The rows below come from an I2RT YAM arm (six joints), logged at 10 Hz.
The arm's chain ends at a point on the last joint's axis. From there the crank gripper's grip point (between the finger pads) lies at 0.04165 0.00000 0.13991 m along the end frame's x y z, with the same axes.
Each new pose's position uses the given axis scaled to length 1; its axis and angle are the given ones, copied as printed.
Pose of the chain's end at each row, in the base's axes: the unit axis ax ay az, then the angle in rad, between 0 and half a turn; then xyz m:
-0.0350 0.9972 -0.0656 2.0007 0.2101 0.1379 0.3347
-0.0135 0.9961 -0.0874 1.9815 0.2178 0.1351 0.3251
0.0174 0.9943 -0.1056 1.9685 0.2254 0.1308 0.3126
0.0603 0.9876 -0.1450 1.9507 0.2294 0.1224 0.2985
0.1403 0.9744 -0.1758 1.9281 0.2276 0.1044 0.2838
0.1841 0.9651 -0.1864 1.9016 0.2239 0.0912 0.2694
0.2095 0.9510 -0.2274 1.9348 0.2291 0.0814 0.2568
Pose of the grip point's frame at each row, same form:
-0.0350 0.9972 -0.0656 2.0007 0.3201 0.1248 0.2396
-0.0135 0.9961 -0.0874 1.9815 0.3292 0.1157 0.2328
0.0174 0.9943 -0.1056 1.9685 0.3372 0.1051 0.2223
0.0603 0.9876 -0.1450 1.9507 0.3408 0.0849 0.2119
0.1403 0.9744 -0.1758 1.9281 0.3372 0.0545 0.2013
0.1841 0.9651 -0.1864 1.9016 0.3336 0.0360 0.1905
0.2095 0.9510 -0.2274 1.9348 0.3320 0.0154 0.1771

